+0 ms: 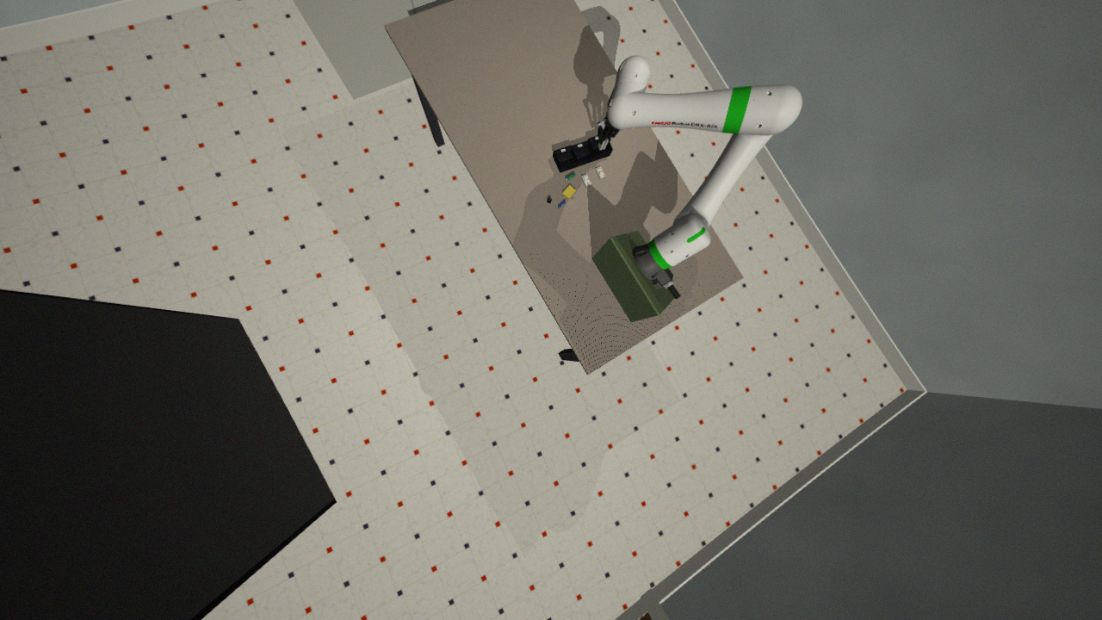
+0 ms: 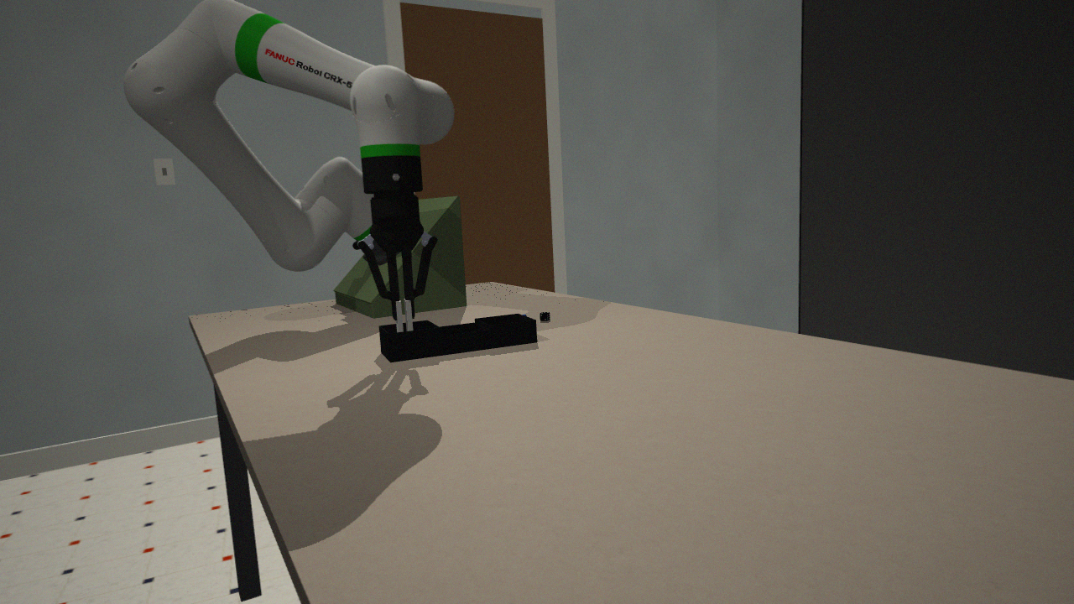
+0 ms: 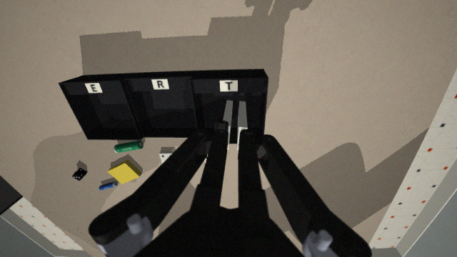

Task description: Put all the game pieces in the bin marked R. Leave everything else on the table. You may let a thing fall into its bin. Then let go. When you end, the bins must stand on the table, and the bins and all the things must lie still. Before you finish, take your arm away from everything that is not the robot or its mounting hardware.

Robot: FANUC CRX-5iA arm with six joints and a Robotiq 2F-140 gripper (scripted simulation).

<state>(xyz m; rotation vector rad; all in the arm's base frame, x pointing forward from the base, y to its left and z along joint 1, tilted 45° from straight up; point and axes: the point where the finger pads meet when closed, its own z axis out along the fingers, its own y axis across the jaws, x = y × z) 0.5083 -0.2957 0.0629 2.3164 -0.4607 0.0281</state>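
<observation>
My hand is 90 mm to the right of the bin R, 40 mm above it and 30 mm short of it. Also, from my hand: green battery (200 mm to the left, 50 mm below, 20 mm behind); yellow block (240 mm to the left, 80 mm behind, 50 mm below); blue battery (300 mm to the left, 100 mm behind, 50 mm below).
</observation>
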